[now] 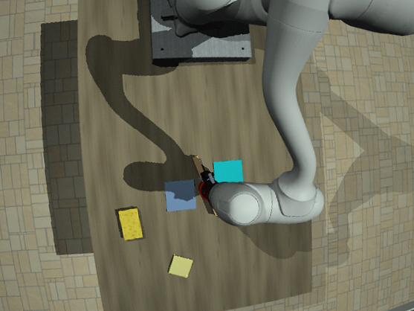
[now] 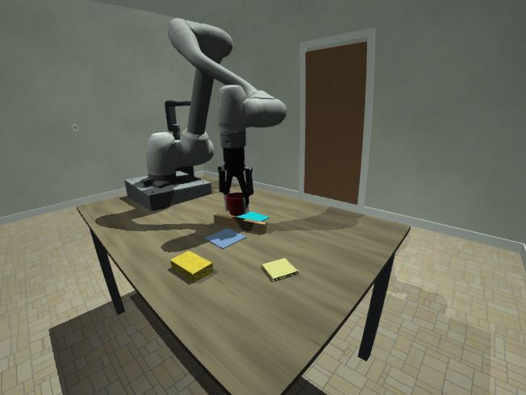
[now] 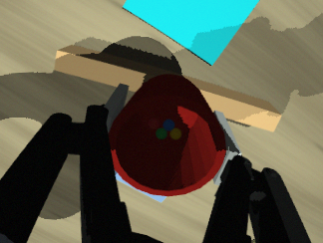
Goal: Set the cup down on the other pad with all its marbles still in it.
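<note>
My gripper is now 1 cm to the right of the wooden rail and 9 cm above it. The rest, counted from my hand: red cup (2 cm below).
</note>
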